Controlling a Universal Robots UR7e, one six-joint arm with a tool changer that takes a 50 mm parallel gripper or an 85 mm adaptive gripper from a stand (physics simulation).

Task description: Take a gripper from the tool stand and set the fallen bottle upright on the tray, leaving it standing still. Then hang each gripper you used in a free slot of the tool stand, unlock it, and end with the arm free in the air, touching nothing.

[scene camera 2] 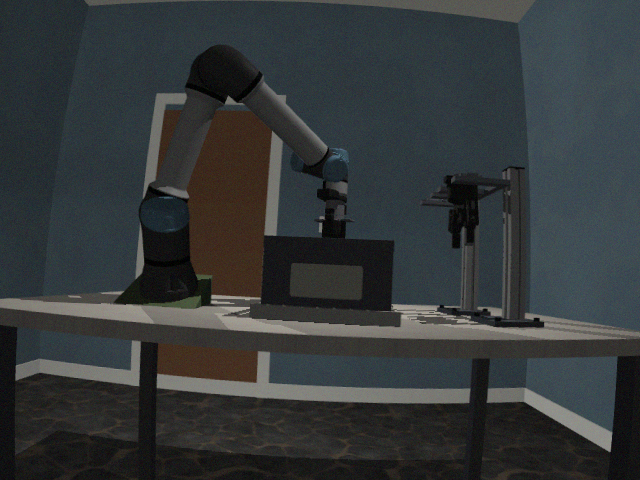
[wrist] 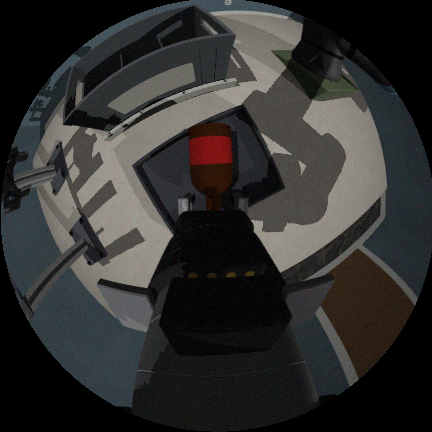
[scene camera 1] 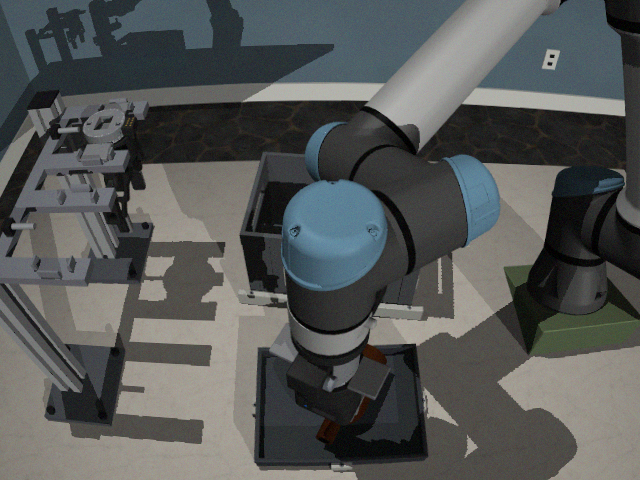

I see a black adaptive gripper and a tool stand.
